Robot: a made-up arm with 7 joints.
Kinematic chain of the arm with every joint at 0, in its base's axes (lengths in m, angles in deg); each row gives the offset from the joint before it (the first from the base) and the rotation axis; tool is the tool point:
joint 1: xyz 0 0 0.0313 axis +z
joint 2: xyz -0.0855 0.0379 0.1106 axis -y
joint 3: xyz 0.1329 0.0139 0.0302 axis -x
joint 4: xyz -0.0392 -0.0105 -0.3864 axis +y
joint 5: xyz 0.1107 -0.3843 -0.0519 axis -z
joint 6: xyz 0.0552 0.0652 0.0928 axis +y
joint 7: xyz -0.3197 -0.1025 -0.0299 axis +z
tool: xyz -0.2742 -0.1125 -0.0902
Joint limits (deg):
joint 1: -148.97..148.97
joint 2: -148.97..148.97
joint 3: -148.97..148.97
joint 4: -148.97..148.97
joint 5: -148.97..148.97
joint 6: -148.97..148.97
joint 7: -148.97..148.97
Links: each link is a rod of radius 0.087 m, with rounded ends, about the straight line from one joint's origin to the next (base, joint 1, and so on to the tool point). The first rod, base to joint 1, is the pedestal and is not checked.
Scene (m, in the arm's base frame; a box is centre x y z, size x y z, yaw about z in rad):
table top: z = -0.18
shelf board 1: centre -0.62 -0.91 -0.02 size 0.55 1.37 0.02 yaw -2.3
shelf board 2: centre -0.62 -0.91 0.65 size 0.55 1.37 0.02 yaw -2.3
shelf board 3: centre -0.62 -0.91 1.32 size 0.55 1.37 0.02 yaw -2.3
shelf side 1: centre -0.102 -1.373 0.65 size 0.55 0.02 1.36 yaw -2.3
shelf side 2: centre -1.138 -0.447 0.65 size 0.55 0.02 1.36 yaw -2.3
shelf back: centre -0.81 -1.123 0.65 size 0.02 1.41 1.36 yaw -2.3
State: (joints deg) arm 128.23 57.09 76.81 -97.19 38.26 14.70 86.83
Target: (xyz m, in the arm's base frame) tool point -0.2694 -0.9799 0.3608
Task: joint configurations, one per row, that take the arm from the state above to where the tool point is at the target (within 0.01 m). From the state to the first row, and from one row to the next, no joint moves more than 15 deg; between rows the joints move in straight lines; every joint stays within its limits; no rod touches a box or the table.
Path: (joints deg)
1: 115.77 63.09 90.33 -97.08 29.76 16.33 81.96
2: 103.32 69.09 103.85 -96.97 21.25 17.96 77.09
3: 90.86 75.09 117.37 -96.86 12.75 19.59 72.23
4: 78.40 81.08 130.88 -96.75 4.25 21.22 67.36

